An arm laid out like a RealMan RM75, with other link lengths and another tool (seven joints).
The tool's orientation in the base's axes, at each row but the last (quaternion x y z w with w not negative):
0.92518, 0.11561, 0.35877, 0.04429
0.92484, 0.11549, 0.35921, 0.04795
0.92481, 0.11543, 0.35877, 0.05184
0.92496, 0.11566, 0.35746, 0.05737
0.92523, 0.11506, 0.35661, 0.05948
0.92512, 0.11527, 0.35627, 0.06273
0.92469, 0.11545, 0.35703, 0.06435
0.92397, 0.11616, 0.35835, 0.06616
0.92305, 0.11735, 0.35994, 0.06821
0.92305, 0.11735, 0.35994, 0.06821
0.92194, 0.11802, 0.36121, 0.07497
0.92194, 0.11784, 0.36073, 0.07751
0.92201, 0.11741, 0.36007, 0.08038
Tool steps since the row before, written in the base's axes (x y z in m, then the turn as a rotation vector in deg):
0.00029, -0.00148, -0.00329, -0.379, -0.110, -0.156
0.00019, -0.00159, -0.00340, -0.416, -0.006, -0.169
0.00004, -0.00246, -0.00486, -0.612, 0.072, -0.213
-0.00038, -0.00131, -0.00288, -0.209, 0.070, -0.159
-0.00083, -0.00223, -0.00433, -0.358, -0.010, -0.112
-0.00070, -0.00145, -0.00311, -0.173, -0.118, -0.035
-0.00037, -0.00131, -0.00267, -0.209, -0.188, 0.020
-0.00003, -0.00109, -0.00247, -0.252, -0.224, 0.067
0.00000, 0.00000, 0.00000, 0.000, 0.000, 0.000
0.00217, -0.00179, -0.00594, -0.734, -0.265, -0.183
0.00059, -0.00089, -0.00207, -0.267, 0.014, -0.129
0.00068, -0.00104, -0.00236, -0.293, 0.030, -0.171
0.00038, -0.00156, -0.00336, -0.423, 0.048, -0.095
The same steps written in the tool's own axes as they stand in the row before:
-0.00231, 0.00094, 0.00262, -0.400, 0.012, -0.140
-0.00248, 0.00099, 0.00264, -0.409, -0.098, -0.156
-0.00375, 0.00152, 0.00364, -0.559, -0.216, -0.257
-0.00247, 0.00066, 0.00190, -0.235, -0.134, -0.025
-0.00396, 0.00118, 0.00270, -0.332, -0.073, -0.158
-0.00288, 0.00067, 0.00187, -0.177, 0.078, -0.087
-0.00233, 0.00066, 0.00177, -0.186, 0.150, -0.149
-0.00190, 0.00054, 0.00184, -0.196, 0.188, -0.211
0.00000, 0.00000, 0.00000, 0.000, 0.000, 0.000
-0.00278, 0.00084, 0.00590, -0.713, 0.094, -0.355
-0.00116, 0.00049, 0.00196, -0.270, -0.086, -0.089
-0.00133, 0.00057, 0.00224, -0.311, -0.115, -0.078
-0.00232, 0.00077, 0.00280, -0.350, -0.135, -0.223

